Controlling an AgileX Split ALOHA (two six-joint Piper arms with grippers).
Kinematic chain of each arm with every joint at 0, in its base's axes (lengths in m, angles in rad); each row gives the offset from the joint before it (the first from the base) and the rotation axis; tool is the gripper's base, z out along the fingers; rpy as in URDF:
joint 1: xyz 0 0 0.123 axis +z
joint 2: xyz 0 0 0 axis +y
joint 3: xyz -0.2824 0 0.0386 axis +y
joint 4: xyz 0.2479 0 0.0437 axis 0.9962 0 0.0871
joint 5: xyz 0 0 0 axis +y
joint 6: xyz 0.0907 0 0.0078 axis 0.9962 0 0.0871
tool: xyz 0 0 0 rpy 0 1.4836 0
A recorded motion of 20 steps. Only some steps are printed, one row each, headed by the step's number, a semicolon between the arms.
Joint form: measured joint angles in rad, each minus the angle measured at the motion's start. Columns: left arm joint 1, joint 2, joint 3, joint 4, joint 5, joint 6; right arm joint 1, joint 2, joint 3, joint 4, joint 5, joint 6.
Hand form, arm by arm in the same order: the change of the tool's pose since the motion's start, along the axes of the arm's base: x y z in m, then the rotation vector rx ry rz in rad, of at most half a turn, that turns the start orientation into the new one. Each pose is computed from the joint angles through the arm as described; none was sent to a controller.
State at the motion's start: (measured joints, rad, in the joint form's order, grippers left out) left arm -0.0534 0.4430 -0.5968 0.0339 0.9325 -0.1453; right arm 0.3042 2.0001 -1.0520 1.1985 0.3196 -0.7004
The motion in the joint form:
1: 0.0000 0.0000 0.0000 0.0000 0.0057 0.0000; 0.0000 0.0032 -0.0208 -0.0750 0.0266 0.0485
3: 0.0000 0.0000 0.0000 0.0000 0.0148 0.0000; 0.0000 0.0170 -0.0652 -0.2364 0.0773 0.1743
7: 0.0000 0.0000 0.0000 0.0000 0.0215 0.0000; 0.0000 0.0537 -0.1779 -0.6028 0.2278 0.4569
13: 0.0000 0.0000 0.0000 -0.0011 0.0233 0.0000; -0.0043 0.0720 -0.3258 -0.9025 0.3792 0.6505
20: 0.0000 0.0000 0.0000 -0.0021 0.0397 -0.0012; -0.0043 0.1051 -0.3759 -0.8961 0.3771 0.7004
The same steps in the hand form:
1: -0.0003 0.0000 -0.0004 0.0003 0.0057 0.0002; 0.0019 0.0019 0.0022 -0.0076 0.0055 0.0338
3: -0.0009 0.0001 -0.0010 0.0007 0.0148 0.0005; 0.0060 0.0042 0.0038 -0.0314 0.0341 0.0804
7: -0.0013 0.0001 -0.0015 0.0010 0.0215 0.0007; 0.0151 0.0046 0.0062 -0.1335 0.1304 0.1688
13: -0.0014 0.0000 -0.0016 0.0000 0.0233 0.0005; 0.0341 -0.0013 0.0258 -0.2796 0.1523 0.2150
20: -0.0024 0.0000 -0.0027 -0.0011 0.0398 0.0015; 0.0448 0.0024 0.0243 -0.2547 0.1535 0.1654

